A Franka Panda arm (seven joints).
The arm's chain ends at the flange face. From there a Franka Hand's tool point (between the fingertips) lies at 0.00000 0.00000 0.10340 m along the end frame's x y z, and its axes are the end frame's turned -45 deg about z.
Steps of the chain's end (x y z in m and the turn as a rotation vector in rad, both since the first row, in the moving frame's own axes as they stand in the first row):
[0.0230 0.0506 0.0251 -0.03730 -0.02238 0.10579]
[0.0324 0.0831 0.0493 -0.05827 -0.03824 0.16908]
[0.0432 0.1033 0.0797 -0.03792 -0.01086 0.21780]
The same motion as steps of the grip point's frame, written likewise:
[-0.0239 0.0529 0.0250 -0.01055 -0.04220 0.10579]
[-0.0430 0.0825 0.0490 -0.01416 -0.06824 0.16908]
[-0.0462 0.1052 0.0796 -0.01913 -0.03449 0.21780]

